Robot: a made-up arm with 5 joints. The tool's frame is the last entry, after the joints. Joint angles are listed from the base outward.
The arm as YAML. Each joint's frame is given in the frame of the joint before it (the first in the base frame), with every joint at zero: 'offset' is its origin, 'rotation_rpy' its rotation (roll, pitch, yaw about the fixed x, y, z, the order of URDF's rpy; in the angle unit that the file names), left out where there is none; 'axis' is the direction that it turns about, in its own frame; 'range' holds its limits. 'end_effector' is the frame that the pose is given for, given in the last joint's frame.
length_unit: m
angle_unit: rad
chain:
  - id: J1
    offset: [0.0, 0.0, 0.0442]
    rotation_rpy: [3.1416, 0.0, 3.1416]
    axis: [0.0, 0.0, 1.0]
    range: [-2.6, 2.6]
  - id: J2
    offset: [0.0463, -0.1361, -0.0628]
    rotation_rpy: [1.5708, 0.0, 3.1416]
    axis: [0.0, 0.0, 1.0]
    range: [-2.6, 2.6]
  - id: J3
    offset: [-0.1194, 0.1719, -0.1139]
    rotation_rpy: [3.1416, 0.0, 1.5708]
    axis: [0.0, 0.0, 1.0]
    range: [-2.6, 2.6]
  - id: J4
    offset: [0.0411, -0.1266, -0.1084]
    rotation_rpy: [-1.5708, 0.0, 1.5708]
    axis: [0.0, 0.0, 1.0]
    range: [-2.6, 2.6]
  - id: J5
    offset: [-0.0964, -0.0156, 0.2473]
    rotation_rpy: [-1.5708, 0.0, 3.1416]
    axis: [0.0, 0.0, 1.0]
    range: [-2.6, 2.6]
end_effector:
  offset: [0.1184, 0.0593, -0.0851]
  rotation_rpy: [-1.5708, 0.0, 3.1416]
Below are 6 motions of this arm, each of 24 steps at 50 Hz.
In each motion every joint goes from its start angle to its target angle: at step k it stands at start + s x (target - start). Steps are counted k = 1, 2, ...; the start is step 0. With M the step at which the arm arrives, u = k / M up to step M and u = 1 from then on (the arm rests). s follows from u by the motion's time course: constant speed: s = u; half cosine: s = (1 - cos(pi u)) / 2; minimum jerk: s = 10 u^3 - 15 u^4 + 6 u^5.
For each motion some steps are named. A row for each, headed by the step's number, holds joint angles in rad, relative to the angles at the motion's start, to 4 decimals.
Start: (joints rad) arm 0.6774 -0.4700 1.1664 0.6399 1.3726
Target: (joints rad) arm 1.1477 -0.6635 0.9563 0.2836 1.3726
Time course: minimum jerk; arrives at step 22
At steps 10, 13, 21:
10: 0.1953 -0.0803 -0.0872 -0.1480 0.0000
13: 0.3136 -0.1290 -0.1401 -0.2376 0.0000
21: 0.4699 -0.1933 -0.2099 -0.3560 0.0000

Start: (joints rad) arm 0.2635 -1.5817 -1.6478 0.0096 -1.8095
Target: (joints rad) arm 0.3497 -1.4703 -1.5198 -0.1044 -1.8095
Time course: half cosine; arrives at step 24
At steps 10, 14, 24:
10: 0.0319 0.0413 0.0474 -0.0422 0.0000
14: 0.0543 0.0701 0.0806 -0.0718 0.0000
24: 0.0862 0.1114 0.1280 -0.1140 0.0000

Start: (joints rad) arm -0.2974 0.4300 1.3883 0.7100 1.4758
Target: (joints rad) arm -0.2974 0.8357 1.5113 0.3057 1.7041
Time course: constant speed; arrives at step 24
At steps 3, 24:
3: 0.0000 0.0507 0.0154 -0.0505 0.0285
24: 0.0000 0.4057 0.1230 -0.4043 0.2283

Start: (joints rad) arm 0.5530 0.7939 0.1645 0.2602 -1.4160
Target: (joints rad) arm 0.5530 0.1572 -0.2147 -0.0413 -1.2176
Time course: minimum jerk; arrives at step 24
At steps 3, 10, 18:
3: 0.0000 -0.0102 -0.0061 -0.0048 0.0032
10: 0.0000 -0.2207 -0.1314 -0.1045 0.0688
18: 0.0000 -0.5708 -0.3399 -0.2703 0.1779

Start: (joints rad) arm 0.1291 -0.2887 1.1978 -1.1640 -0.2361
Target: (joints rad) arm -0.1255 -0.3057 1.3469 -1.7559 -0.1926
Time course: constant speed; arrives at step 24
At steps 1, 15, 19, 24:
1: -0.0106 -0.0007 0.0062 -0.0247 0.0018
15: -0.1591 -0.0106 0.0932 -0.3699 0.0272
19: -0.2016 -0.0135 0.1180 -0.4686 0.0344
24: -0.2546 -0.0170 0.1491 -0.5919 0.0435

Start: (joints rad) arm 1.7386 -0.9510 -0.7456 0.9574 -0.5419
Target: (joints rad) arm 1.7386 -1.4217 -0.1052 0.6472 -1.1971
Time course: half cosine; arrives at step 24
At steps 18, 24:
18: 0.0000 -0.4018 0.5466 -0.2648 -0.5592
24: 0.0000 -0.4707 0.6404 -0.3102 -0.6552

